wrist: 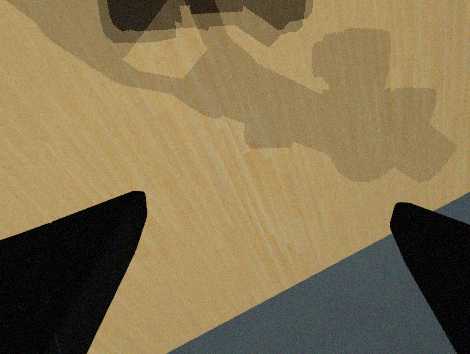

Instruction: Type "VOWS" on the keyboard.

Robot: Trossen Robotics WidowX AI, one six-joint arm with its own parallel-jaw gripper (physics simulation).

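Places are measured from the arm's base along level axes (x up, y back, z right), in millimetres.
Pixels of known places: gripper, fingertip midpoint: (268, 208).
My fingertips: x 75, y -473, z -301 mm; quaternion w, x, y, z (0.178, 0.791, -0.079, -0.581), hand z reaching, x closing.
Observation:
Behind a point stands the place of what it marks.
My gripper (268, 208) {x 76, y -473, z -301 mm} is open in the wrist view, with one black finger at the lower left and the other at the lower right, and nothing between them. It is above the wooden table top. The keyboard does not show in the wrist view, so where it lies relative to the gripper cannot be told.
The light wooden table top (90, 150) {x -148, y -496, z -191 mm} ends at a slanting edge running from the bottom middle up to the right side. Beyond it lies a blue-grey surface (310, 320). Shadows of the arm and darker shadows fall across the upper part of the table.

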